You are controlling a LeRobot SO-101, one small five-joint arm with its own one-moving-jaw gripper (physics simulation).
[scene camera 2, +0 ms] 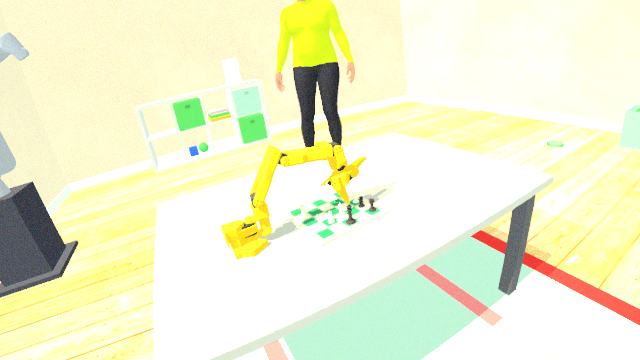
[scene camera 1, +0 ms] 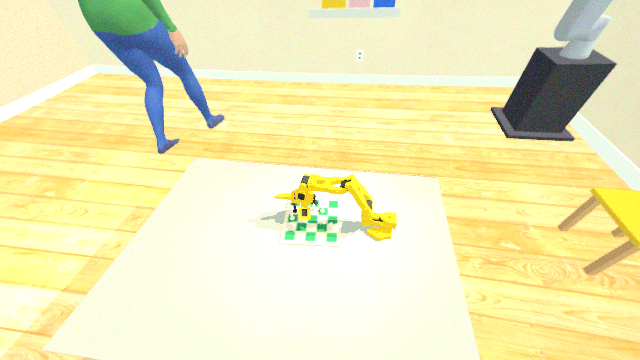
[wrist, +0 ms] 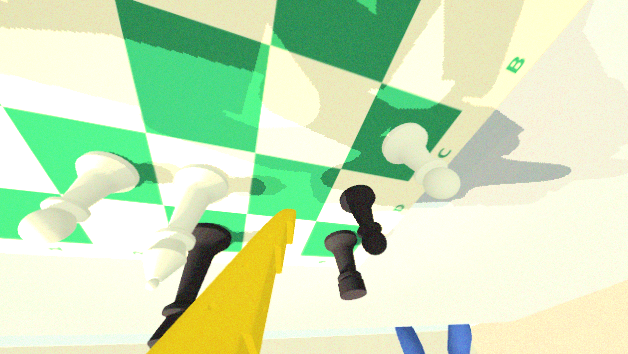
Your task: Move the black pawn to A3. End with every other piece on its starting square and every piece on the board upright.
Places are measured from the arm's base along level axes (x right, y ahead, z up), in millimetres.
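Where they show: hand, its tool point: [scene camera 2: 348,201] [wrist: 294,222]; arm's base, origin of its link: [scene camera 2: 255,242] [scene camera 1: 373,227].
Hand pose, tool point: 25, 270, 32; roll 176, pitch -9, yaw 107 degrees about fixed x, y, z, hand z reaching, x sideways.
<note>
Each offset is from my tool point to the top centre of the thing, as dx, dy, dz. Level surfaces: height alone.
The black pawn @(+5, +37, +6) [scene camera 2: 361,201] [wrist: 358,197] stands upright on a light square beside the letter D in the wrist view. The black rook @(+42, +46, +7) [scene camera 2: 371,205] [wrist: 345,254] stands close by it. A white pawn @(-31, +40, +6) [wrist: 406,143] stands near the letter C. The green and white board @(-24, -39, -26) [scene camera 1: 310,244] [wrist: 190,95] also holds a tall black piece @(+56, -32, +27) [scene camera 2: 350,216] [wrist: 200,260], partly behind the jaw, a white bishop @(+15, -37, +18) [wrist: 195,195] and another white pawn @(+18, -70, +6) [scene camera 2: 330,218] [wrist: 97,175]. My gripper [scene camera 1: 290,207] [scene camera 2: 355,182] is wide open and empty above the board, with one notched jaw in the wrist view, left of the black pawn. The A3 square is not identifiable.
The arm's yellow base [scene camera 1: 381,226] [scene camera 2: 245,241] stands beside the board on the pale table @(dz -32) [scene camera 1: 250,300] [scene camera 2: 240,300]. Another white piece @(-60, -115, +7) [scene camera 2: 302,211] stands on the arm's side of the board. People [scene camera 1: 150,60] [scene camera 2: 315,45] stand beyond the table.
</note>
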